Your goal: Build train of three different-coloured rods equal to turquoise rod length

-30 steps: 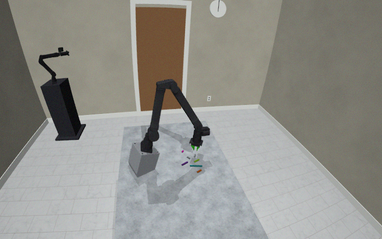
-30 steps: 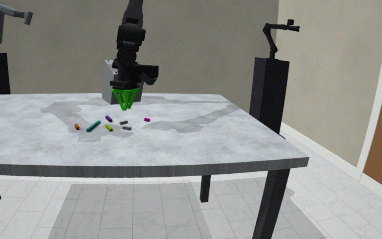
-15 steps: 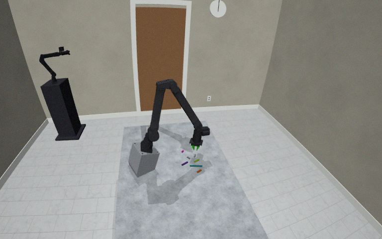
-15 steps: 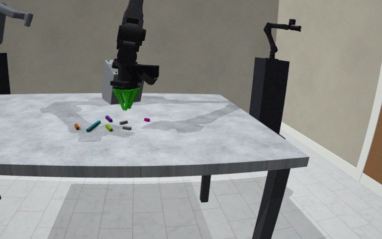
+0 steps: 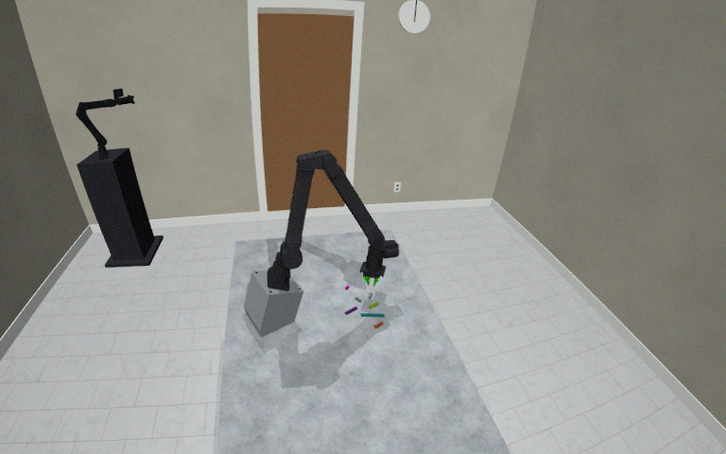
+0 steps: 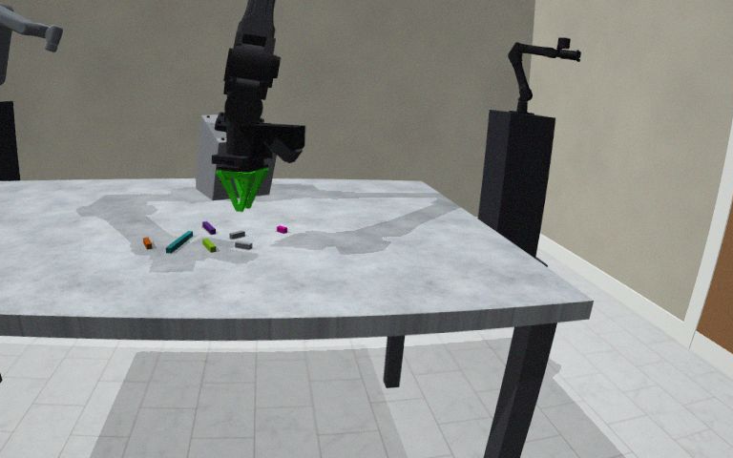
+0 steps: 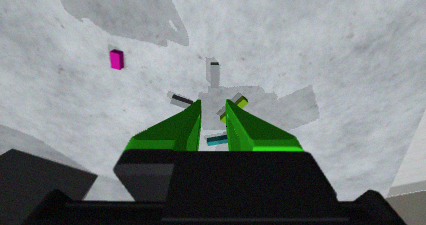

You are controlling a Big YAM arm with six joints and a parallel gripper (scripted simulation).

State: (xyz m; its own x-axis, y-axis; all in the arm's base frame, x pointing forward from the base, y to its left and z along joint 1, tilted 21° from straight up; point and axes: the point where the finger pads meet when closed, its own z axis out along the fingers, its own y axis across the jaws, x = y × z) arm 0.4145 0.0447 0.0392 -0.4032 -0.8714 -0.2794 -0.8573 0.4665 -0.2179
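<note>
Right now my hand is 60 mm to the left of the lime rod and 70 mm above it. From my hand the other things lie so: purple rod: 100 mm behind, 80 mm to the right, 70 mm below; magenta rod: 100 mm behind, 70 mm to the left, 70 mm below; turquoise rod: 20 mm behind, 120 mm to the right, 70 mm below.
</note>
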